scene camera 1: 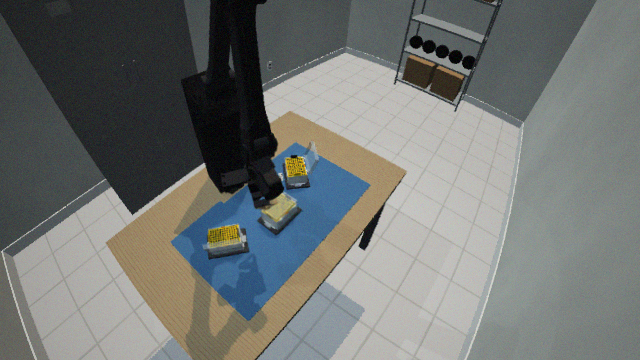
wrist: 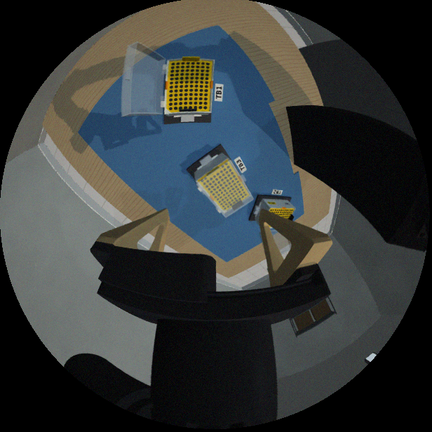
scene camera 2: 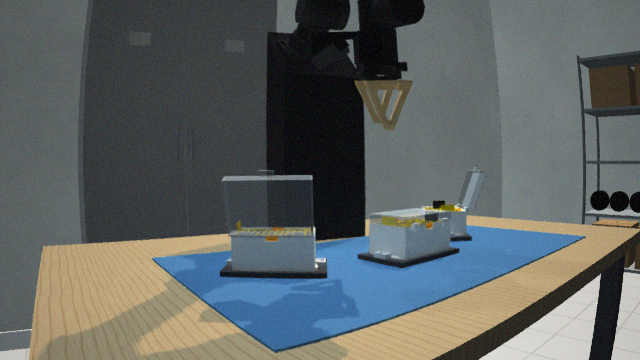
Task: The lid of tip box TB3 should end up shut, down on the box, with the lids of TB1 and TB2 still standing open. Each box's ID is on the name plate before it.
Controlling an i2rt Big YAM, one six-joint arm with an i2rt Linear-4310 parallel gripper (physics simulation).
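Places are measured from the arm's base along level axes (x ahead, y left, z up), in metres.
Pixels of known places: gripper, fingertip midpoint: (scene camera 1: pixel 263 196) (scene camera 2: pixel 383 126); arm's base at its link origin: (scene camera 1: pixel 209 96) (scene camera 2: pixel 304 53).
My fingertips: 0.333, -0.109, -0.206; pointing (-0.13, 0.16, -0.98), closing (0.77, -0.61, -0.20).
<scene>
For each thing: its top centre in the pictures, then the offset to it from my fingertips, as dx, dy, dz. Level surfaces: height alone.
- Tip box TB3 at its top centre: (scene camera 2: pixel 406 211) (scene camera 1: pixel 276 202) -0.022, +0.084, -0.141
- Tip box TB2 at its top centre: (scene camera 2: pixel 437 206) (scene camera 1: pixel 293 165) -0.097, +0.292, -0.152
- blue mat at its surface level: dz -0.218
- wooden table at its surface level: dz -0.221
Tip box TB3 (scene camera 1: pixel 280 212) (scene camera 2: pixel 410 240) (wrist: pixel 225 186) stands in the middle, its clear lid lying down flat over the yellow tip rack. Tip box TB1 (scene camera 1: pixel 226 241) (scene camera 2: pixel 273 252) (wrist: pixel 189 87) has its clear lid (scene camera 2: pixel 268 202) (wrist: pixel 143 82) standing open. Tip box TB2 (scene camera 1: pixel 296 171) (scene camera 2: pixel 457 222) (wrist: pixel 280 210) has its clear lid (scene camera 1: pixel 311 157) (scene camera 2: pixel 472 189) standing open; in the wrist view a finger partly covers this box. My gripper (scene camera 2: pixel 382 126) (wrist: pixel 213 213) is open and empty, high above the boxes and touching none of them.
The boxes stand on a blue mat (scene camera 1: pixel 320 215) (scene camera 2: pixel 400 295) (wrist: pixel 200 240) on a wooden table (scene camera 1: pixel 145 250) (scene camera 2: pixel 90 290). A dark pedestal (scene camera 2: pixel 315 165) stands behind the table. A metal shelf rack (scene camera 1: pixel 483 45) (scene camera 2: pixel 583 150) stands by the wall.
</scene>
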